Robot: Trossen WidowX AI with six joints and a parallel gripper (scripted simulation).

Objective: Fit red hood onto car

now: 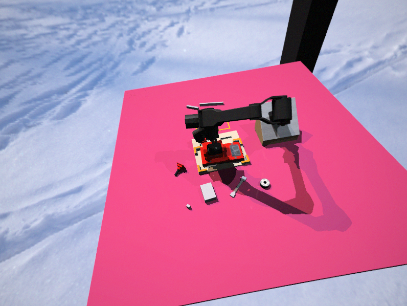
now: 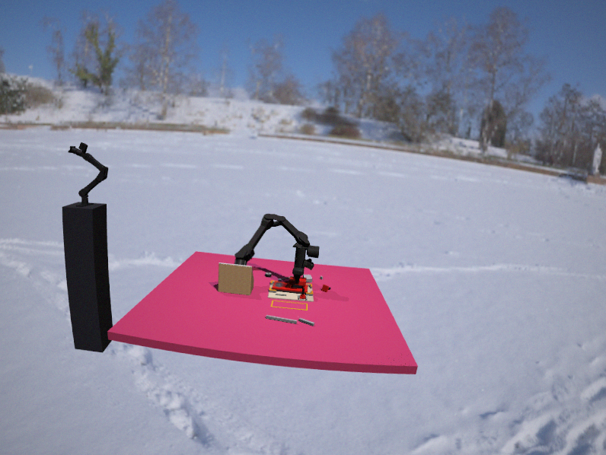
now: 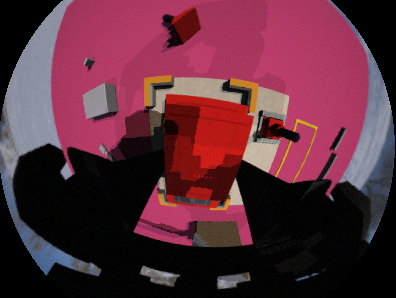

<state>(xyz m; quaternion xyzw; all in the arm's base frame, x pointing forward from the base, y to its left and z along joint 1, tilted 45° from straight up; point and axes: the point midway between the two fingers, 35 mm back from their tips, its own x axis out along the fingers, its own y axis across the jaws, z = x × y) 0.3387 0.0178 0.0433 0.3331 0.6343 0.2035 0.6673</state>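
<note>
The red hood is 10 mm above my gripper tip. From my gripper tip the other things lie so: wheel: 160 mm behind, 220 mm to the left, 50 mm below; grey engine block: 10 mm to the left, 40 mm below; beige jig: 30 mm behind, 10 mm to the right, 50 mm below.
</note>
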